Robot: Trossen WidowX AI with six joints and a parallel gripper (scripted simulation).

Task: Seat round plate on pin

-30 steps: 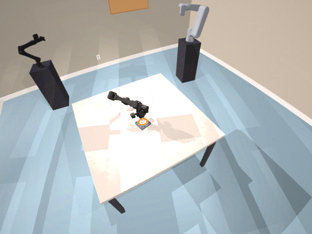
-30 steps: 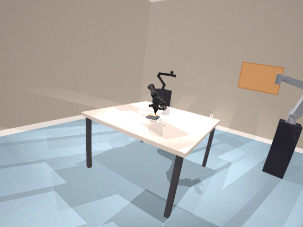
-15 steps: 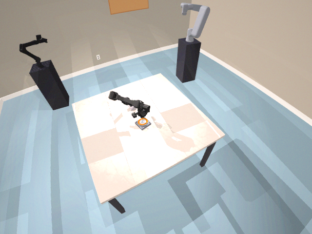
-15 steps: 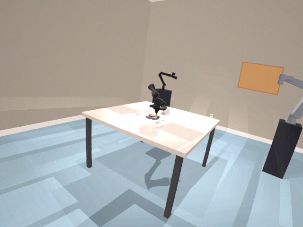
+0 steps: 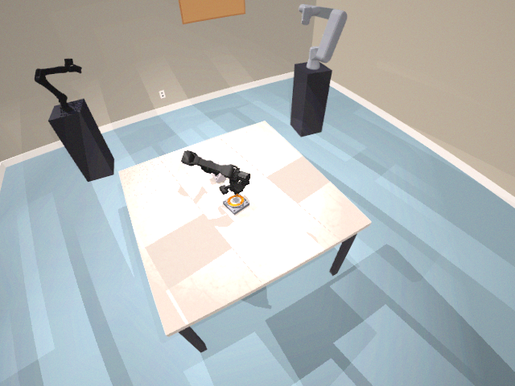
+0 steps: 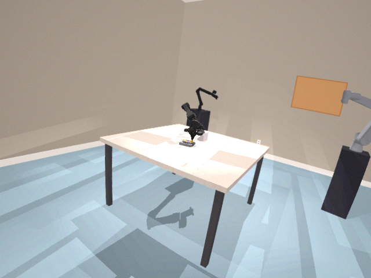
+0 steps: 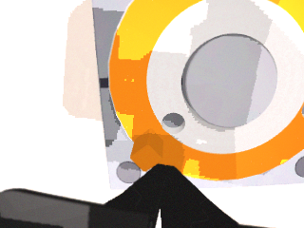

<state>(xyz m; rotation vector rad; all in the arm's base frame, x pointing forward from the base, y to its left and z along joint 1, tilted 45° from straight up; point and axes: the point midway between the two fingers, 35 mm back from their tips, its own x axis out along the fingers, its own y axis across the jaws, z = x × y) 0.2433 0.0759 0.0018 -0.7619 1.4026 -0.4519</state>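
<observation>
My gripper tip is 5 cm short of the grey square base, 2 cm above it and 1 cm to the left of it.
</observation>
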